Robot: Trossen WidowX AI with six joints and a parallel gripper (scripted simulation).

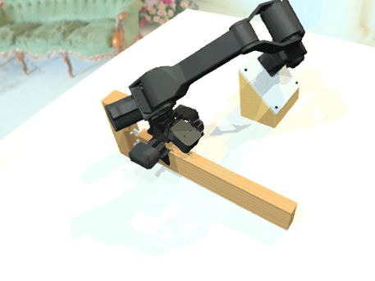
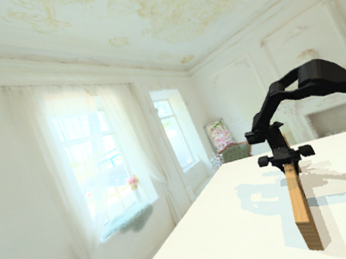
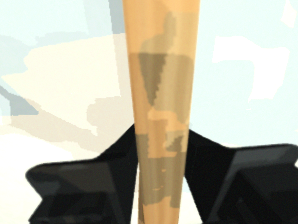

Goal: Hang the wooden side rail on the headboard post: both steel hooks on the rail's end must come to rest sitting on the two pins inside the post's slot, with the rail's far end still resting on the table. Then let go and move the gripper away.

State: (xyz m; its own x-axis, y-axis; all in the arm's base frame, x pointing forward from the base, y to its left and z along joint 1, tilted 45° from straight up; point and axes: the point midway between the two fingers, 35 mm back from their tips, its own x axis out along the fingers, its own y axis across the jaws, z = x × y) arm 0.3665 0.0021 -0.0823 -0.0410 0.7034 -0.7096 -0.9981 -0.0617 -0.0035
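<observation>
Now: the headboard post 150 mm to the right of my gripper tip, 40 mm above it and 10 mm ahead of it.
</observation>
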